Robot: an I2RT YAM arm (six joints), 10 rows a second.
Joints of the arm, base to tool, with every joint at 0 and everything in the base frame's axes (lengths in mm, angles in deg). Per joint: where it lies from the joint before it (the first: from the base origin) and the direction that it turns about. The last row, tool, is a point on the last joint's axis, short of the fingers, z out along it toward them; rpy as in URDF.
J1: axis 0 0 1 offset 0 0 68
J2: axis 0 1 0 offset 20 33.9 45.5
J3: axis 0 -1 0 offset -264 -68.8 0
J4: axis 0 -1 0 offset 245 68.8 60
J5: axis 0 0 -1 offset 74 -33.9 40.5
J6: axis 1 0 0 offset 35.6 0 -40.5
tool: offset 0 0 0 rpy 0 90 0
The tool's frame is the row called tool.
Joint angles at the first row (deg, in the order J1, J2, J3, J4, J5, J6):
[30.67 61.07 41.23 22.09 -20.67 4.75]
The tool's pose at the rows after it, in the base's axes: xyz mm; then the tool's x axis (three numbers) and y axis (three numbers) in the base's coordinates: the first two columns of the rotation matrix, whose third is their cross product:
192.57 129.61 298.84 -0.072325 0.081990 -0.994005 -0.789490 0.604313 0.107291
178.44 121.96 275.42 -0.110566 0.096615 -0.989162 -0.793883 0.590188 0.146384
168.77 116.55 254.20 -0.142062 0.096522 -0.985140 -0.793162 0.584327 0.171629
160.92 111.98 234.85 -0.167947 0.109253 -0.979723 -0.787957 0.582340 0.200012
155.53 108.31 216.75 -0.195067 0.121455 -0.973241 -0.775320 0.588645 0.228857
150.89 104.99 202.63 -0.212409 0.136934 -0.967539 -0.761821 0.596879 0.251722
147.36 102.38 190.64 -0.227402 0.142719 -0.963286 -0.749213 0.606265 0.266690
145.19 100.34 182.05 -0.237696 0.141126 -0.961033 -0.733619 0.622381 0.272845
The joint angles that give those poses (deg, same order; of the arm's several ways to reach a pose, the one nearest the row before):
[30.69 56.77 34.37 23.70 -21.75 6.64]
[30.73 53.17 27.81 26.07 -22.54 8.69]
[30.75 50.98 22.60 27.97 -22.93 9.73]
[30.78 49.64 17.76 31.16 -22.89 11.26]
[30.77 49.49 13.58 34.62 -22.30 12.75]
[30.76 49.63 10.16 38.08 -21.49 14.08]
[30.76 50.22 7.48 40.84 -20.74 14.80]
[30.76 50.77 5.75 42.32 -19.63 14.94]

